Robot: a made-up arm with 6 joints.
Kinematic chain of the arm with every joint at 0, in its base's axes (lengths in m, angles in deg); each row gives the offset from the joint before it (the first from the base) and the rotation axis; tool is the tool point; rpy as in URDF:
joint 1: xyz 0 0.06 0.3 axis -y
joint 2: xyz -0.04 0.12 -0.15 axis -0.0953 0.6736 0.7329
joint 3: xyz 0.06 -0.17 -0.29 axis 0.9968 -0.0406 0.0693
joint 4: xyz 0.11 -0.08 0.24 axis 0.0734 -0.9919 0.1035
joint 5: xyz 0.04 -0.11 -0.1 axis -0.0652 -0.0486 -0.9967
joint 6: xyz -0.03 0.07 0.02 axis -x
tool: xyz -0.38 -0.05 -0.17 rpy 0 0 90
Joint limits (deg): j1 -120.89..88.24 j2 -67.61..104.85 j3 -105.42..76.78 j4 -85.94..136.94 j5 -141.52..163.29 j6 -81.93..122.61
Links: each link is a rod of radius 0.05 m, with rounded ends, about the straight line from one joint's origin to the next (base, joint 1, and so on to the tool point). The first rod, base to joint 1, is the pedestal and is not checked.
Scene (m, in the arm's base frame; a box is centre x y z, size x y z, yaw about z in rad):
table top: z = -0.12
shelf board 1: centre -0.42 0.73 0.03 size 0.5 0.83 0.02 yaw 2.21
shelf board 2: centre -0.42 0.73 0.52 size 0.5 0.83 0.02 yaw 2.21
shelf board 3: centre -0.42 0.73 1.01 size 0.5 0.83 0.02 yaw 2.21
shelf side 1: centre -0.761 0.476 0.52 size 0.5 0.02 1 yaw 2.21
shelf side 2: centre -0.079 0.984 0.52 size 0.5 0.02 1 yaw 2.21
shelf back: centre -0.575 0.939 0.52 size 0.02 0.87 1 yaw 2.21
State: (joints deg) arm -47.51 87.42 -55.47 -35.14 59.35 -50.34
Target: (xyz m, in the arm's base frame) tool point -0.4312 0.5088 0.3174
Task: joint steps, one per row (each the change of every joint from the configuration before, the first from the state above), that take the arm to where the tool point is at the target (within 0.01 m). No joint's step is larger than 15 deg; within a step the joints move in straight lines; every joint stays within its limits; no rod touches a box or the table.
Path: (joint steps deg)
1: -0.79 -13.07 -3.95 -12.70 -14.11 -3.78
2: -0.79 -13.08 -3.95 -12.70 -14.11 -3.79
3: -0.79 -13.07 -3.95 -12.70 -14.12 -3.78
4: -0.78 -13.08 -3.95 -12.70 -14.11 -3.79

